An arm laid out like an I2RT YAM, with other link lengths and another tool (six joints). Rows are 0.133 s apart.
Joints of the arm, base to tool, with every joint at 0 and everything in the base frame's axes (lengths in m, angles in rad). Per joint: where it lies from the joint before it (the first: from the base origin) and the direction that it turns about. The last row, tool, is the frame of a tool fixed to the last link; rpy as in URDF.
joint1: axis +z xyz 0 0 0.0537
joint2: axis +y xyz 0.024 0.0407 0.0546
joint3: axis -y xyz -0.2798 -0.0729 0
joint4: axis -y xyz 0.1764 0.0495 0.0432
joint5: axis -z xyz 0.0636 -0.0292 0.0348
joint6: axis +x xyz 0.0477 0 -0.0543
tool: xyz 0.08 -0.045 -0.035 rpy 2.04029 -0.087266 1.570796
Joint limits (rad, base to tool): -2.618..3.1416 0..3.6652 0..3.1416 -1.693..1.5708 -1.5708..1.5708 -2.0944..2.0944
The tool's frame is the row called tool.
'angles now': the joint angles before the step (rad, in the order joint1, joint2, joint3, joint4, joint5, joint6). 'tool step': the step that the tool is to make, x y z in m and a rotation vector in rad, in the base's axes. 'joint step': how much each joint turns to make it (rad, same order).
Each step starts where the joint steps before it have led.
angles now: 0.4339, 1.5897, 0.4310, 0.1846, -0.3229, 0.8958
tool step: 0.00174, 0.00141, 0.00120, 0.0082, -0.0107, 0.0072
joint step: 0.0000, -0.0026, 0.0023, 0.0068, -0.0065, -0.0045
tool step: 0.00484, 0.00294, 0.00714, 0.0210, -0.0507, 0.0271
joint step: 0.0015, -0.0337, 0.0085, 0.0050, -0.0133, -0.0233
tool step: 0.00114, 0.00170, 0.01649, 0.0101, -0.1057, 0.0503
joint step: 0.0263, -0.1074, 0.0080, -0.0305, 0.0127, -0.0445
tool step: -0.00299, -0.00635, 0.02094, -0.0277, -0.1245, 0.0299
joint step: 0.0341, -0.1535, 0.0221, -0.0948, 0.0611, -0.0573
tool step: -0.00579, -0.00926, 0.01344, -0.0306, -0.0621, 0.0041
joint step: 0.0128, -0.1070, 0.0270, -0.1035, 0.0445, -0.0374
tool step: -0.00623, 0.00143, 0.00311, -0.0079, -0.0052, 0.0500
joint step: 0.0226, -0.0258, 0.0120, -0.0431, -0.0143, -0.0259
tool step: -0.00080, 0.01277, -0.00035, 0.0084, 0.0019, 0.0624
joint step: 0.0565, 0.0307, 0.0060, 0.0282, -0.0098, 0.0023
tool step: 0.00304, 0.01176, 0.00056, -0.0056, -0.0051, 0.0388
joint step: 0.0525, 0.0413, 0.0201, 0.0230, 0.0153, 0.0035
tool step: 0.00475, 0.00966, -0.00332, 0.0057, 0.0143, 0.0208
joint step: 0.0147, 0.0573, 0.0090, 0.0417, -0.0133, 0.0060
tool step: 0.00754, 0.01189, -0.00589, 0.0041, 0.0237, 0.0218
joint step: 0.0089, 0.0836, 0.0169, 0.0516, -0.0215, 0.0047
